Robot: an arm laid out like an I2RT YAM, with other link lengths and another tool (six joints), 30 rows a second.
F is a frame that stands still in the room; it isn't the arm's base.
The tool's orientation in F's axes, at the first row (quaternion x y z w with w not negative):
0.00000, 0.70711, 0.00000, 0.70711
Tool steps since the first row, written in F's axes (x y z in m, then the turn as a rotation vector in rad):
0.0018, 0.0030, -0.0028, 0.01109, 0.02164, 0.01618
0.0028, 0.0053, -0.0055, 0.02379, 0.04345, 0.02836
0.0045, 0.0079, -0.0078, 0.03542, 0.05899, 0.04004
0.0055, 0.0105, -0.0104, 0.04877, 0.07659, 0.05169
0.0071, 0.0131, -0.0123, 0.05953, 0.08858, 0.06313
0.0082, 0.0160, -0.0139, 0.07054, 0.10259, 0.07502
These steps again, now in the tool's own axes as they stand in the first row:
0.0028, 0.0030, 0.0018, -0.01618, 0.02164, 0.01109
0.0055, 0.0053, 0.0028, -0.02836, 0.04345, 0.02379
0.0078, 0.0079, 0.0045, -0.04004, 0.05899, 0.03542
0.0104, 0.0105, 0.0055, -0.05169, 0.07659, 0.04877
0.0123, 0.0131, 0.0071, -0.06313, 0.08858, 0.05953
0.0139, 0.0160, 0.0082, -0.07502, 0.10259, 0.07054

